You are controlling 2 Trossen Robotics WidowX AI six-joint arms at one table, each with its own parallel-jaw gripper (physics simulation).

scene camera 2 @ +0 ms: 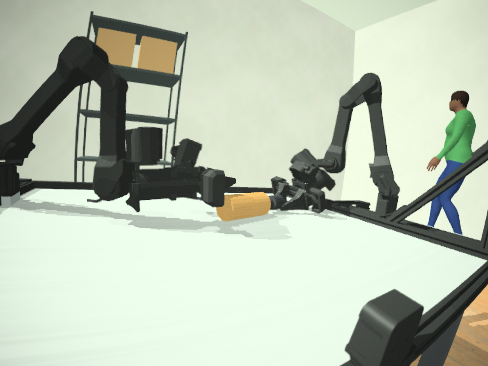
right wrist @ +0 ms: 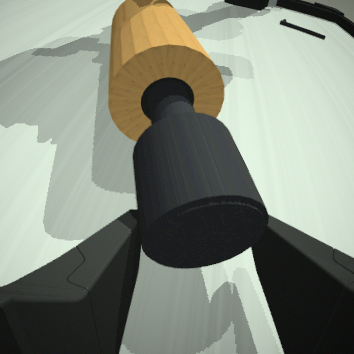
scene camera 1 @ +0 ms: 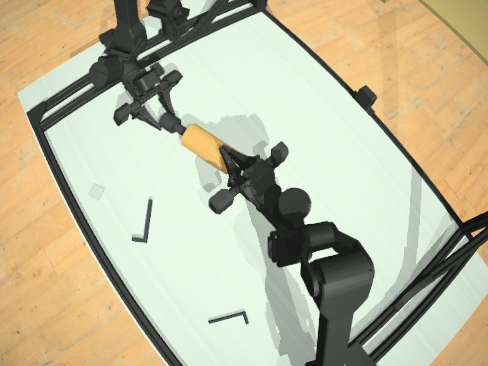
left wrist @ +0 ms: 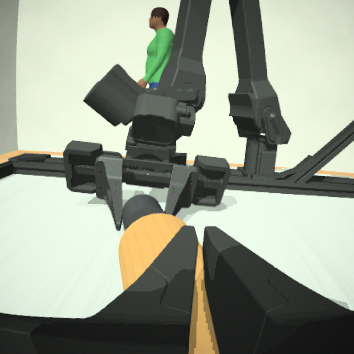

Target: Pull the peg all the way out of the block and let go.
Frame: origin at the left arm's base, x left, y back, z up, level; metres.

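Where they show: left gripper, fingertip midpoint: (scene camera 2: 234, 180) (scene camera 1: 221, 146) (left wrist: 197, 237); right gripper, fingertip midpoint: (scene camera 2: 274, 206) (right wrist: 196, 222) (scene camera 1: 168, 124); left arm's base, link origin: (scene camera 2: 0, 193); right arm's base, link origin: (scene camera 2: 384, 215) (scene camera 1: 173, 31) (left wrist: 257, 172).
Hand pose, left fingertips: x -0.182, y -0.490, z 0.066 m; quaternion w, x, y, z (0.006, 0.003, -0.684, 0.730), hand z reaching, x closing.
Note:
Each offset is from my left fingertips to the centre of the thing. "pt": to the spot under its first point.
An orange wooden block {dx +0.002, dy -0.033, dz -0.057 m} (scene camera 1: 204, 147) (scene camera 2: 246, 205) (left wrist: 147, 242) (right wrist: 154, 46) lies on its side on the white table. A dark peg {dx +0.020, dy -0.105, dz -0.058 m} (scene camera 1: 170, 122) (scene camera 2: 275, 200) (left wrist: 138, 208) (right wrist: 189, 175) sticks out of its far end, its thin shaft still in the hole. My right gripper (scene camera 1: 167, 121) (scene camera 2: 280, 201) (left wrist: 140, 230) (right wrist: 196, 222) is shut on the peg's thick head. My left gripper (scene camera 1: 225, 152) (scene camera 2: 231, 181) (left wrist: 197, 237) is shut with its fingers almost together. Its tips rest at the top of the block's other end and do not clasp it.
Two black L-shaped marks {pt dx +0.208, dy +0.000, dz -0.077 m} (scene camera 1: 146, 221) {pt dx +0.208, dy +0.264, dz -0.079 m} (scene camera 1: 229, 317) and a small pale square {pt dx +0.260, dy -0.134, dz -0.082 m} (scene camera 1: 96, 191) lie on the table. Black frame rails (scene camera 1: 315, 51) run round its edge. A shelf rack (scene camera 2: 152, 79) with boxes stands behind. A person in green (left wrist: 158, 49) stands beyond the table.

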